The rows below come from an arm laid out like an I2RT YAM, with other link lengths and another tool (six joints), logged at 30 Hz.
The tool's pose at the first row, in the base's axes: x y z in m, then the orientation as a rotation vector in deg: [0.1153 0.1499 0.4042 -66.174 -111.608 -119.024]
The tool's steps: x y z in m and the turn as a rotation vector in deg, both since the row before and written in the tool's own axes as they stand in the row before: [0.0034 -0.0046 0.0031 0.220 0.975 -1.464]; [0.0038 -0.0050 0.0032 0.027 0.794 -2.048]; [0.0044 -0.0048 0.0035 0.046 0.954 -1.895]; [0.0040 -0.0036 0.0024 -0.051 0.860 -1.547]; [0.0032 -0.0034 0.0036 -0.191 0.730 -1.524]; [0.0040 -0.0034 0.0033 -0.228 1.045 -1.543]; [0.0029 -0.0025 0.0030 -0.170 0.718 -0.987]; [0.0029 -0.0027 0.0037 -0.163 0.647 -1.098]
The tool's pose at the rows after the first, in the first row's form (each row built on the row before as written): [0.1119 0.1550 0.4020 -63.815 -112.793 -119.622]; [0.1080 0.1603 0.3995 -61.246 -114.441 -120.684]; [0.1039 0.1660 0.3973 -58.546 -115.862 -121.634]; [0.1002 0.1703 0.3959 -56.222 -116.889 -122.499]; [0.0977 0.1753 0.3941 -54.072 -117.810 -123.497]; [0.0944 0.1803 0.3926 -51.482 -118.554 -124.534]; [0.0922 0.1845 0.3914 -49.750 -118.971 -125.212]; [0.0902 0.1893 0.3899 47.936 119.349 125.752]
